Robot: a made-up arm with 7 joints.
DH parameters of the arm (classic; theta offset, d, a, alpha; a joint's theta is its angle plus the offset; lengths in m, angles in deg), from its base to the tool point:
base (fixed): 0 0 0 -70
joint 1: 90 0 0 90
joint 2: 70 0 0 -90
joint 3: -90 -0.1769 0.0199 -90
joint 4: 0 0 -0.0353 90
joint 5: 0 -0.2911 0 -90
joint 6: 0 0 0 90
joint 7: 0 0 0 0
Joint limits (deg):
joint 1: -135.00..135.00
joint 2: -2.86..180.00
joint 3: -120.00..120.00
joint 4: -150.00..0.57
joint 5: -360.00..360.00
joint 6: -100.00..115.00
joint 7: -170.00..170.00
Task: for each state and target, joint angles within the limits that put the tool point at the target. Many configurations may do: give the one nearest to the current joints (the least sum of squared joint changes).
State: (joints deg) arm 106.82 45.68 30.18 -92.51 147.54 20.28 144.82
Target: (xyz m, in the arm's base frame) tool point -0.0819 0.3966 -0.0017
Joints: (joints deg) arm 104.81 60.87 58.69 -76.99 147.54 20.28 144.82
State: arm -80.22 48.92 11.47 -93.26 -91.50 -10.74 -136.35
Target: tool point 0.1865 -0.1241 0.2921
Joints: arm -92.84 31.72 -10.58 -93.50 -91.50 -10.74 -136.35
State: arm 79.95 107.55 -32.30 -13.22 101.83 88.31 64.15
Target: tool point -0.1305 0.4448 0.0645
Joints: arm 91.10 103.36 -39.32 -27.19 101.83 88.31 64.15
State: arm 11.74 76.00 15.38 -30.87 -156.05 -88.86 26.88
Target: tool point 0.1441 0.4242 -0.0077
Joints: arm 20.97 80.35 31.78 -50.59 -156.05 -88.86 26.88
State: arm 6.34 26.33 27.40 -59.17 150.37 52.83 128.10
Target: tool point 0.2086 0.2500 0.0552
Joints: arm -1.39 39.25 47.52 -108.07 150.37 52.83 128.10
